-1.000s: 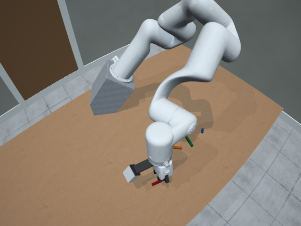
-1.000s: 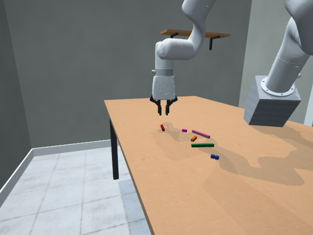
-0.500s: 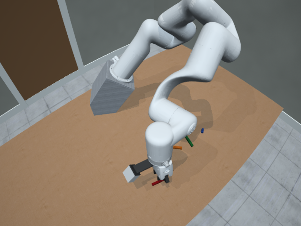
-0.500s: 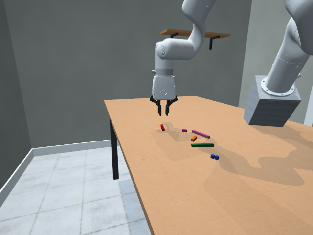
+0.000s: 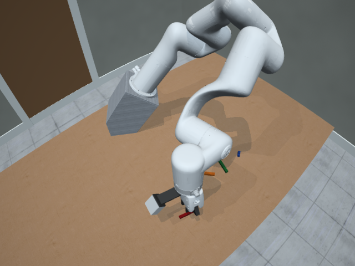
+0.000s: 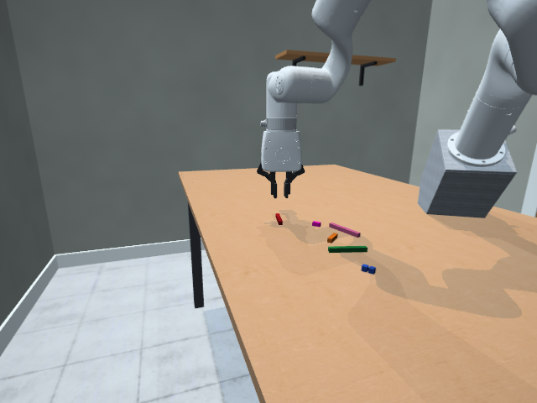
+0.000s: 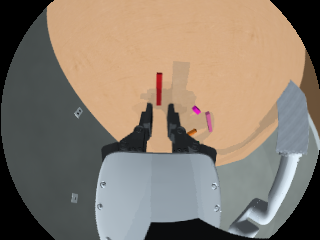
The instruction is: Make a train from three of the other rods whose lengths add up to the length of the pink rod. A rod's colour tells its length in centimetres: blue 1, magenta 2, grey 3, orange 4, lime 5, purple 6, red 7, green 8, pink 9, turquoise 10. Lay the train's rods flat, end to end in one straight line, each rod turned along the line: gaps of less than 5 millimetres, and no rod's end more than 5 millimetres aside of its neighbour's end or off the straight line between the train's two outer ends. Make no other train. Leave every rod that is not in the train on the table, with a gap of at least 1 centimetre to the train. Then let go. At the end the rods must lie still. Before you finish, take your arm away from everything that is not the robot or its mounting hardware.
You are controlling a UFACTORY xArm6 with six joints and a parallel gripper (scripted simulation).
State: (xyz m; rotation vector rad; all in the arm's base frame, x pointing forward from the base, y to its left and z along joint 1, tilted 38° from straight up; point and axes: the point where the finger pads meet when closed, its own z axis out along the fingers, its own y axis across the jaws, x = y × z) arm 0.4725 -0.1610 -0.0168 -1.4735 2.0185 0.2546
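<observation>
The red rod is 80 mm below my hand. The rest, counted from my hand: pink rod (120 mm to the left, 120 mm behind, 80 mm below); then orange rod (160 mm to the left, 80 mm below, 70 mm behind); then magenta rod (80 mm below, 80 mm behind, 60 mm to the left).
</observation>
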